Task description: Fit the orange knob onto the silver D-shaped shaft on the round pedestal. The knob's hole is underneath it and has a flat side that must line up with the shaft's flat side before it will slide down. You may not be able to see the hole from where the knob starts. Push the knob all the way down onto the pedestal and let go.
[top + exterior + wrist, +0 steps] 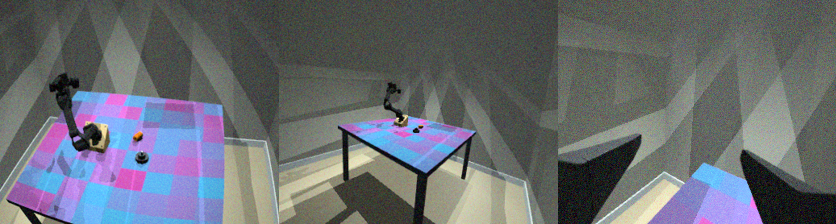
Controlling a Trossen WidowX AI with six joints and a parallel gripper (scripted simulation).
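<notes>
Now: the orange knob 450 mm ahead of my gripper tip, 80 mm to the left of it and 460 mm below it. The rest, counted from my gripper tip: round pedestal: 500 mm ahead, 120 mm to the right, 450 mm below.
</notes>
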